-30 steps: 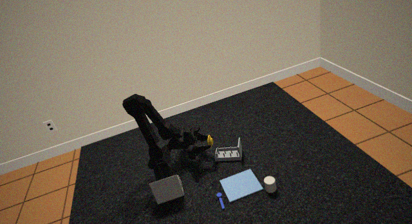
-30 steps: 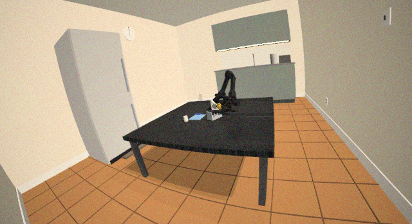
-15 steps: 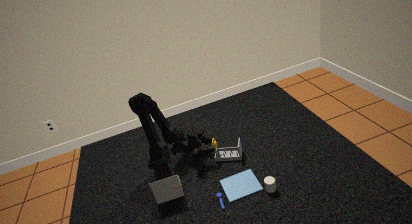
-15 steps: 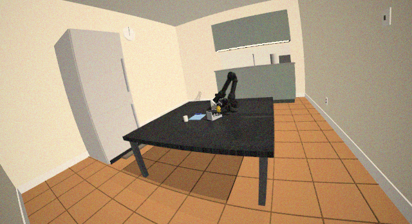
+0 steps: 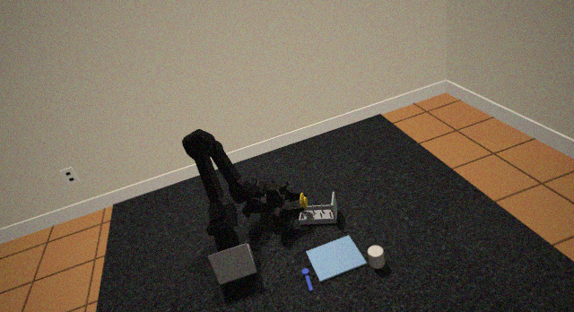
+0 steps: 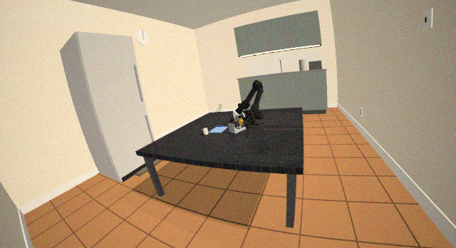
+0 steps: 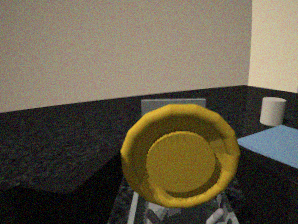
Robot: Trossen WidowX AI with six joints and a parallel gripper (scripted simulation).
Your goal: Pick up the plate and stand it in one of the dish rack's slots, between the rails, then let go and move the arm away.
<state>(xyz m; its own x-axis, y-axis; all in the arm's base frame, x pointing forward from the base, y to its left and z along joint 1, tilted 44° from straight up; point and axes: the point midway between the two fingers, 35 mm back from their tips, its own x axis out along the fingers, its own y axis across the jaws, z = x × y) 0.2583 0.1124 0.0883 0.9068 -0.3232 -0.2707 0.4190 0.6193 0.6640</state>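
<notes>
My gripper tip is now 30 mm short of the grey dish rack, 20 mm to the left of it and 40 mm above it. The rest, counted from my gripper tip: mat 10 mm ahead, 220 mm to the right, 60 mm below; then yellow plate 10 mm behind; then blue spoon 90 mm behind, 260 mm to the right, 60 mm below.
</notes>
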